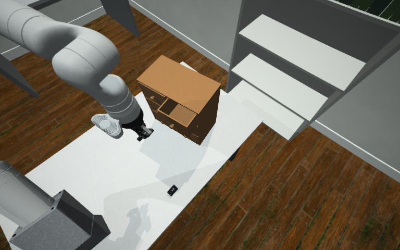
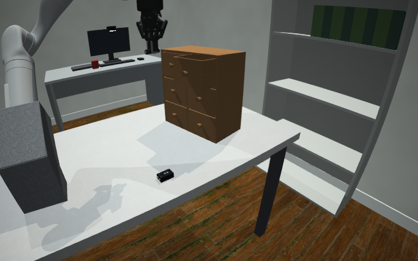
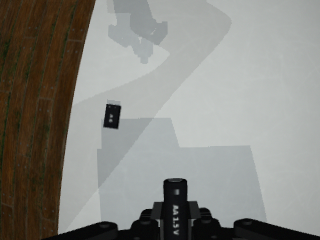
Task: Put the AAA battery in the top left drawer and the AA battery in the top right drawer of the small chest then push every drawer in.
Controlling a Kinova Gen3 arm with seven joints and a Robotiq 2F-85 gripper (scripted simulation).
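Now: the black AA battery 10 mm below my hand. From my hand the other things lie so: blue AAA battery: 230 mm ahead, 130 mm to the left, 140 mm below; then black box: 80 mm behind, 130 mm to the right, 370 mm below.
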